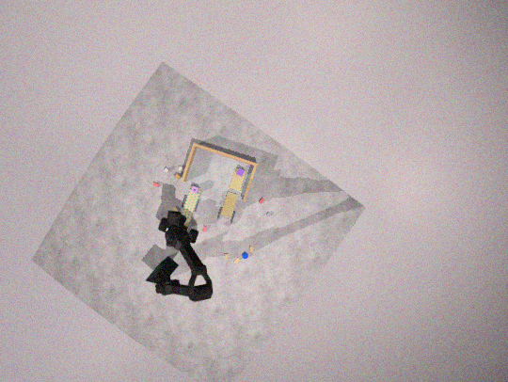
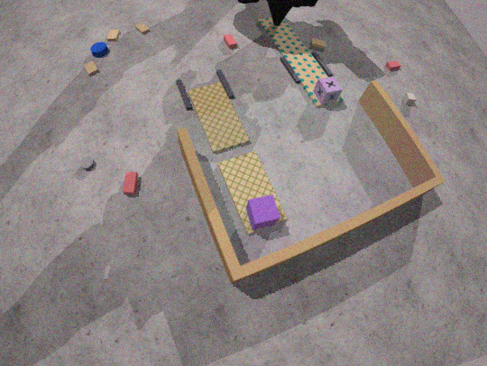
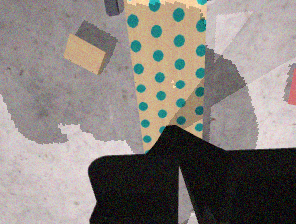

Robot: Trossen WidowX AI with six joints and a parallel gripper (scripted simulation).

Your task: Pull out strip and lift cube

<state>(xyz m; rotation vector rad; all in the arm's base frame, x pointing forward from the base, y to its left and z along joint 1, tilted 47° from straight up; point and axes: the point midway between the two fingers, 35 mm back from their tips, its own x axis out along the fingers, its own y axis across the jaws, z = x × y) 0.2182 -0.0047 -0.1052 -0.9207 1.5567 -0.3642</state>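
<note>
The teal-dotted strip is 9 cm ahead of my gripper tip and 3 cm to the left of it. Round my gripper tip: grey disc: 33 cm ahead, 28 cm to the right; labelled cube: 19 cm ahead, 7 cm to the left, 2 cm above; blue cylinder: 33 cm to the right, 10 cm ahead.
</note>
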